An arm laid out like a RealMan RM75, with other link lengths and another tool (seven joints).
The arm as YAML. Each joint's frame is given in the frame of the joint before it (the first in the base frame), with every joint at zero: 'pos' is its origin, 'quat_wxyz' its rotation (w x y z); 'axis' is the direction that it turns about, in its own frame. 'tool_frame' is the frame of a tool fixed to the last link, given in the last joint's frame.
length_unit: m
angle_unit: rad
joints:
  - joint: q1
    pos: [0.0, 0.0, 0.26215]
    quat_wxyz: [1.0, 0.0, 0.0, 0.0]
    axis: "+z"
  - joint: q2
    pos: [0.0, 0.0, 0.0]
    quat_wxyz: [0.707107, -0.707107, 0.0, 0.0]
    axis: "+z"
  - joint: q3
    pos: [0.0, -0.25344, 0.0]
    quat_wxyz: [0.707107, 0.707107, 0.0, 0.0]
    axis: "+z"
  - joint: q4
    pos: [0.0, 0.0, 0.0]
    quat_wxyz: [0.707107, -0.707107, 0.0, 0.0]
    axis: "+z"
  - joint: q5
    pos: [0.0, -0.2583, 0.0]
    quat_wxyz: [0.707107, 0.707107, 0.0, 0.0]
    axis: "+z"
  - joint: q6
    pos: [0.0, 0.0, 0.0]
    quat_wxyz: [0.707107, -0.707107, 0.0, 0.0]
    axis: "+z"
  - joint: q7
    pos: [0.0, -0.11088, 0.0]
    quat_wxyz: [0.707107, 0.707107, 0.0, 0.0]
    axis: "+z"
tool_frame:
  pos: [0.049, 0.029, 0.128]
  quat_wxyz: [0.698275, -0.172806, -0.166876, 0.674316]
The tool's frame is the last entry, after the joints.
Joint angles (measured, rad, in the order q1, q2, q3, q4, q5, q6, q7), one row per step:
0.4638, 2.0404, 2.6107, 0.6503, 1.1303, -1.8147, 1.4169
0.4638, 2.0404, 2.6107, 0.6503, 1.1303, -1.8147, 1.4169
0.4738, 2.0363, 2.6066, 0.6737, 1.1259, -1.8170, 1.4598
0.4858, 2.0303, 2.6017, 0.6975, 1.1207, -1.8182, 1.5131
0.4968, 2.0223, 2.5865, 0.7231, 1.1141, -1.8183, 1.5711
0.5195, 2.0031, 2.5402, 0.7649, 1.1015, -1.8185, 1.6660
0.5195, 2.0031, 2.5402, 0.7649, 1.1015, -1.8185, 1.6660
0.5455, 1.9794, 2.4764, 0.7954, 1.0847, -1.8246, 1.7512
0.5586, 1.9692, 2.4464, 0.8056, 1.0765, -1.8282, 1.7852
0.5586, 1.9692, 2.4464, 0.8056, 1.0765, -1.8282, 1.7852
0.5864, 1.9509, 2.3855, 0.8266, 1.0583, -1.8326, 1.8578
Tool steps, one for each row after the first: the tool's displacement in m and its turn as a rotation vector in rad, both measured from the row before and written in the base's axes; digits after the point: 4 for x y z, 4 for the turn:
0.0000, 0.0000, 0.0000, 0.0000, 0.0000, 0.0000
-0.0029, 0.0039, 0.0055, -0.0145, -0.0095, -0.0107
-0.0035, 0.0044, 0.0063, -0.0185, -0.0100, -0.0177
-0.0029, 0.0034, 0.0059, -0.0259, -0.0177, -0.0188
-0.0055, 0.0053, 0.0088, -0.0536, -0.0469, -0.0193
0.0000, 0.0000, 0.0000, 0.0000, 0.0000, 0.0000
-0.0053, 0.0019, 0.0059, -0.0687, -0.0595, -0.0076
-0.0026, 0.0004, 0.0018, -0.0316, -0.0280, -0.0006
0.0000, 0.0000, 0.0000, 0.0000, 0.0000, 0.0000
-0.0056, 0.0013, 0.0028, -0.0606, -0.0603, -0.0068

